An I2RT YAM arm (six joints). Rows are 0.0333 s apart.
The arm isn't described. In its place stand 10 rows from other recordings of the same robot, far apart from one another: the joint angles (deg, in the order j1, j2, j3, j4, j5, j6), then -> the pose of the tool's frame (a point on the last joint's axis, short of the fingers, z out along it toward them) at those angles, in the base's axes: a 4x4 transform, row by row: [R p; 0 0 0 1], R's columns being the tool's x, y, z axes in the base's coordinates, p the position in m.
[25.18 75.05 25.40 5.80 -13.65 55.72] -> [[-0.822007 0.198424 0.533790 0.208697], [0.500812 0.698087 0.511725 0.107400], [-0.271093 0.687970 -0.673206 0.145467], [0 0 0 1]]
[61.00 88.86 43.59 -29.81 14.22 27.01] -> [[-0.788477 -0.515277 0.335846 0.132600], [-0.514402 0.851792 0.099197 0.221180], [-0.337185 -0.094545 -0.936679 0.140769], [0 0 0 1]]
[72.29 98.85 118.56 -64.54 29.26 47.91] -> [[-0.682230 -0.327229 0.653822 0.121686], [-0.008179 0.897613 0.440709 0.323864], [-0.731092 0.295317 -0.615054 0.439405], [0 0 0 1]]
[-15.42 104.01 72.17 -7.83 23.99 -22.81] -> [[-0.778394 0.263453 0.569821 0.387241], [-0.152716 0.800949 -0.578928 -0.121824], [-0.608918 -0.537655 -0.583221 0.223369], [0 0 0 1]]
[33.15 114.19 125.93 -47.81 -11.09 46.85] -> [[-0.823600 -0.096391 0.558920 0.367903], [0.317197 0.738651 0.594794 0.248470], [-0.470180 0.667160 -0.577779 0.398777], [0 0 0 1]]
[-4.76 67.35 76.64 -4.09 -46.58 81.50] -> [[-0.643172 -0.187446 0.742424 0.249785], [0.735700 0.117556 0.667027 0.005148], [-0.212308 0.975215 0.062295 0.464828], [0 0 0 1]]
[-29.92 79.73 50.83 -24.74 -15.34 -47.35] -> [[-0.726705 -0.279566 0.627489 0.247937], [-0.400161 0.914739 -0.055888 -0.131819], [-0.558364 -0.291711 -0.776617 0.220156], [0 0 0 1]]
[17.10 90.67 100.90 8.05 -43.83 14.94] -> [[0.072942 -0.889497 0.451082 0.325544], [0.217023 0.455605 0.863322 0.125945], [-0.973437 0.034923 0.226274 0.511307], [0 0 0 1]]
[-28.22 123.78 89.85 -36.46 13.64 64.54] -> [[0.121047 0.976942 0.175874 0.383735], [0.930822 -0.050161 -0.362014 -0.215457], [-0.344844 0.207528 -0.915431 0.143665], [0 0 0 1]]
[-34.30 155.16 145.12 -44.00 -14.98 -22.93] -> [[-0.779069 0.125361 0.614277 0.480136], [0.075850 0.991454 -0.106137 -0.316387], [-0.622333 -0.036095 -0.781920 0.153039], [0 0 0 1]]
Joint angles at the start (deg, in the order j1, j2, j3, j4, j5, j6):
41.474 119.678 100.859 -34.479 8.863 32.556
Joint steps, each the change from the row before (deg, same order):
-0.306 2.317 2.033 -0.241 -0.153 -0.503
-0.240 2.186 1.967 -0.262 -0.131 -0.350
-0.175 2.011 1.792 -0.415 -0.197 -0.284
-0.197 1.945 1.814 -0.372 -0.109 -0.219
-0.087 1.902 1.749 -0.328 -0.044 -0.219
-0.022 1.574 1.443 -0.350 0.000 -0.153
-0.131 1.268 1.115 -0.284 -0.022 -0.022
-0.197 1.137 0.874 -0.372 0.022 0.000
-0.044 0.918 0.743 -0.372 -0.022 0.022
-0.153 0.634 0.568 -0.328 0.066 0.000
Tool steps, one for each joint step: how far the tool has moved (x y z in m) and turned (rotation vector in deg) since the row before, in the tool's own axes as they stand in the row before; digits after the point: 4 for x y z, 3 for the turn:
-0.0023 0.0006 0.0110 0.322 0.455 -0.340
-0.0019 0.0007 0.0103 0.275 0.423 -0.230
-0.0010 0.0007 0.0096 0.258 0.602 -0.236
-0.0013 0.0005 0.0091 0.274 0.443 -0.132
-0.0007 0.0010 0.0089 0.255 0.414 -0.217
-0.0001 0.0011 0.0074 0.256 0.404 -0.204
-0.0003 -0.0001 0.0063 0.273 0.359 0.024
0.0002 -0.0012 0.0062 0.445 0.494 0.073
0.0007 0.0000 0.0047 0.281 0.469 -0.019
-0.0002 -0.0010 0.0032 0.335 0.276 0.072

